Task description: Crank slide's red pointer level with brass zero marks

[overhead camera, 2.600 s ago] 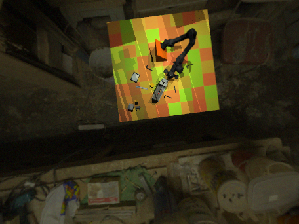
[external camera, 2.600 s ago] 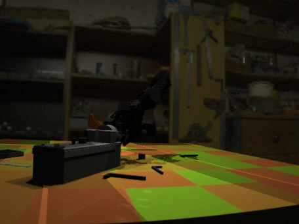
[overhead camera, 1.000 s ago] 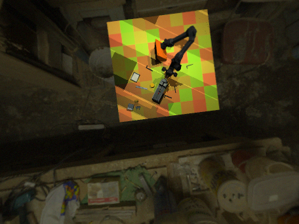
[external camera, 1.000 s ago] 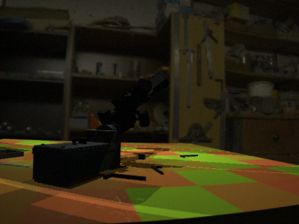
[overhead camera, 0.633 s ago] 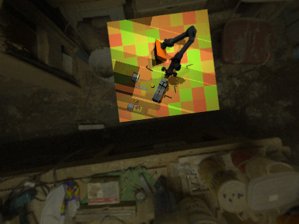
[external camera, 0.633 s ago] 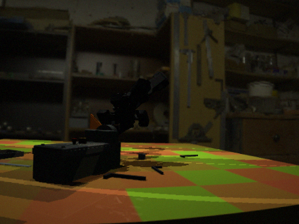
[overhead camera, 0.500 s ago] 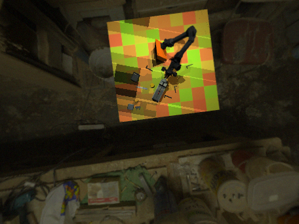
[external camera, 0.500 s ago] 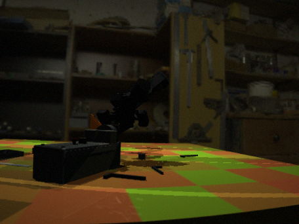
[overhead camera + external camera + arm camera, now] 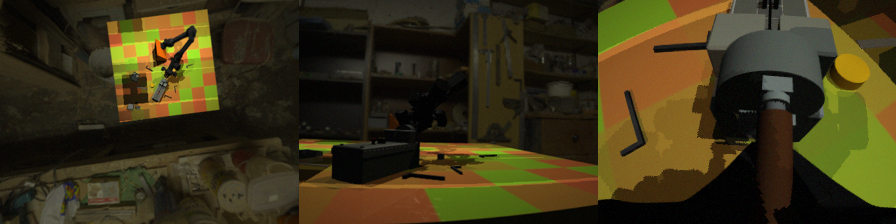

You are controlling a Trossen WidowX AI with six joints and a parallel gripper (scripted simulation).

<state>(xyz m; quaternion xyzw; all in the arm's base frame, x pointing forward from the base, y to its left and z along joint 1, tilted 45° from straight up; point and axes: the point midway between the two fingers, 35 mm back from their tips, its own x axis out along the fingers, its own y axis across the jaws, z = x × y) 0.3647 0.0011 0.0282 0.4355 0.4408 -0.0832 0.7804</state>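
Right now my gripper tip is 10 mm past the brown crank handle, 10 mm to the right of it and 30 mm below it. The rest, counted from my gripper tip: yellow disc (50 mm ahead, 170 mm to the right, 80 mm below); then red pointer (170 mm ahead, 110 mm to the right, 10 mm below); then small cube (90 mm behind, 120 mm to the left, 80 mm below).
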